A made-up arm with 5 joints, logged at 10 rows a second.
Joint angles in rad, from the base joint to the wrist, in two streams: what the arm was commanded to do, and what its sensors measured. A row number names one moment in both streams.
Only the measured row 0 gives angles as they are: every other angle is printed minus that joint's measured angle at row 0.
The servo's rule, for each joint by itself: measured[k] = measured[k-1] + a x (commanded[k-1-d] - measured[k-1]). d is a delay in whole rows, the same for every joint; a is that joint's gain. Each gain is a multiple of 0.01, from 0.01 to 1. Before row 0 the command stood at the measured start. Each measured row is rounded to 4 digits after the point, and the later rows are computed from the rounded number. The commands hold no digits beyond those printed.
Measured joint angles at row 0:
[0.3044 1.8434 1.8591 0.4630 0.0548]
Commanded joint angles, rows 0 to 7:
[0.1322 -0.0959 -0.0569 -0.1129 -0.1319]
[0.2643 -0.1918 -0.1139 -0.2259 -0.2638]
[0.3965 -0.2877 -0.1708 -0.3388 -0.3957]
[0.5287 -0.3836 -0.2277 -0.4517 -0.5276]
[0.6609 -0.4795 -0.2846 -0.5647 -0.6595]
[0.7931 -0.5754 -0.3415 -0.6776 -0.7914]
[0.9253 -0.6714 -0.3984 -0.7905 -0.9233]
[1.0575 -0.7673 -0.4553 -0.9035 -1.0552]
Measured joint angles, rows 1 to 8:
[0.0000 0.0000 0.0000 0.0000 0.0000]
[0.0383 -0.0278 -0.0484 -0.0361 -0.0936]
[0.1038 -0.0754 -0.1041 -0.0968 -0.2144]
[0.1887 -0.1370 -0.1608 -0.1742 -0.3431]
[0.2873 -0.2085 -0.2177 -0.2630 -0.4741]
[0.3956 -0.2871 -0.2746 -0.3595 -0.6057]
[0.5109 -0.3707 -0.3315 -0.4613 -0.7375]
[0.6311 -0.4579 -0.3884 -0.5666 -0.8694]
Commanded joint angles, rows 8 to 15:
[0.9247 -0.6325 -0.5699 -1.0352 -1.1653]
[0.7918 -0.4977 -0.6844 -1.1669 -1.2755]
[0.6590 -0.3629 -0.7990 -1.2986 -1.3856]
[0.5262 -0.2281 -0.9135 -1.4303 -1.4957]
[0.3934 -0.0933 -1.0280 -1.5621 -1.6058]
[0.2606 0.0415 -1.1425 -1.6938 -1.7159]
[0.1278 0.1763 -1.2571 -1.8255 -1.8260]
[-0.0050 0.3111 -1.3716 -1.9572 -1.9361]
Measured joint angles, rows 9 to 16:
[0.7548 -0.5476 -0.4453 -0.6744 -1.0013]
[0.8041 -0.5722 -0.5512 -0.7899 -1.1177]
[0.8005 -0.5506 -0.6644 -0.9105 -1.2297]
[0.7595 -0.4962 -0.7788 -1.0347 -1.3404]
[0.6918 -0.4185 -0.8933 -1.1613 -1.4507]
[0.6053 -0.3242 -1.0078 -1.2896 -1.5608]
[0.5053 -0.2181 -1.1223 -1.4189 -1.6709]
[0.3958 -0.1037 -1.2369 -1.5490 -1.7810]

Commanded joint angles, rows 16 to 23:
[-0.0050 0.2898 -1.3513 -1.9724 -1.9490]
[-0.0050 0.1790 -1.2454 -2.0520 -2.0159]
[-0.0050 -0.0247 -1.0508 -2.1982 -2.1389]
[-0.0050 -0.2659 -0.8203 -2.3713 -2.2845]
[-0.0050 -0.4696 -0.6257 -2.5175 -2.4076]
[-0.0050 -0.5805 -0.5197 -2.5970 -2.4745]
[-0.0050 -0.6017 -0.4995 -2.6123 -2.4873]
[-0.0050 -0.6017 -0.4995 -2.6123 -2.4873]
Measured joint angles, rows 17 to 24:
[0.2796 0.0166 -1.3514 -1.6796 -1.8911]
[0.1971 0.0958 -1.3513 -1.7733 -1.9322]
[0.1385 0.1199 -1.2613 -1.8625 -1.9916]
[0.0969 0.0780 -1.0824 -1.9699 -2.0962]
[0.0673 -0.0217 -0.8596 -2.0983 -2.2299]
[0.0463 -0.1516 -0.6608 -2.2324 -2.3561]
[0.0314 -0.2760 -0.5409 -2.3491 -2.4402]
[0.0208 -0.3705 -0.5057 -2.4333 -2.4736]

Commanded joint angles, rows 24 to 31:
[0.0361 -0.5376 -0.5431 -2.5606 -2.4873]
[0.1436 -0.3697 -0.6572 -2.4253 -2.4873]
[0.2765 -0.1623 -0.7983 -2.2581 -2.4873]
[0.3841 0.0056 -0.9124 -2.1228 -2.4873]
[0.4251 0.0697 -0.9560 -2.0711 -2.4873]
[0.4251 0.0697 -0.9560 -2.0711 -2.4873]
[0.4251 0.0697 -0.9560 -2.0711 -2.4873]
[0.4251 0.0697 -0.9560 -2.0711 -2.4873]
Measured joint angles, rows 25 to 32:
[0.0133 -0.4375 -0.5004 -2.4906 -2.4833]
[0.0199 -0.4665 -0.5367 -2.5130 -2.4861]
[0.0558 -0.4384 -0.6391 -2.4849 -2.4870]
[0.1198 -0.3583 -0.7744 -2.4123 -2.4872]
[0.1964 -0.2528 -0.8917 -2.3197 -2.4873]
[0.2627 -0.1593 -0.9464 -2.2401 -2.4873]
[0.3098 -0.0929 -0.9546 -2.1860 -2.4873]
[0.3432 -0.0457 -0.9558 -2.1492 -2.4873]

